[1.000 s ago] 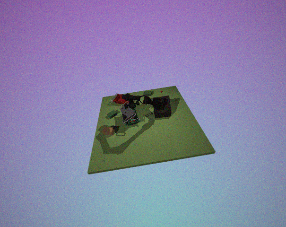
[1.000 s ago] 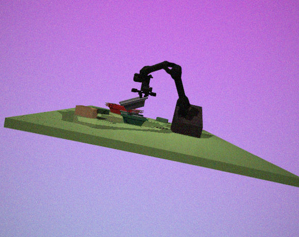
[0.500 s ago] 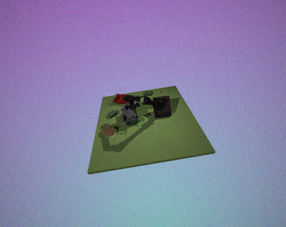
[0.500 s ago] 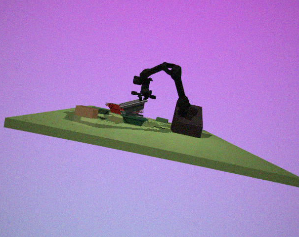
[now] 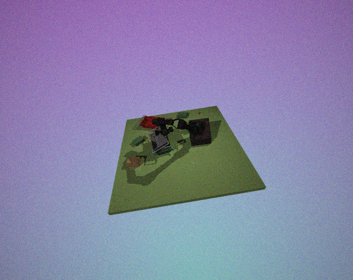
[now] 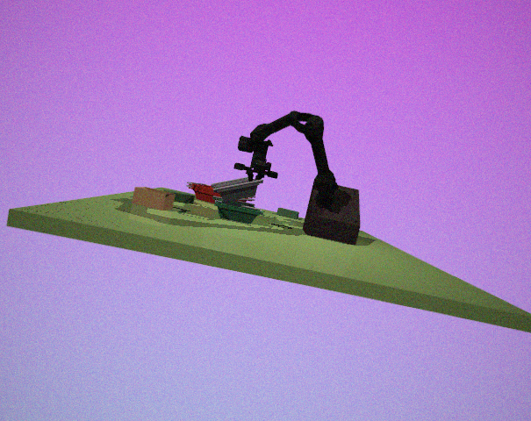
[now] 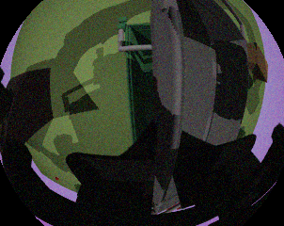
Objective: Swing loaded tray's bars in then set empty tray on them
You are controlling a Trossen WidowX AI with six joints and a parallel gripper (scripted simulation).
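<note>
Right now the grey tray is 80 mm ahead of my gripper tip. Round my gripper tip: tan block: 360 mm ahead, 150 mm to the left, 100 mm below.
</note>
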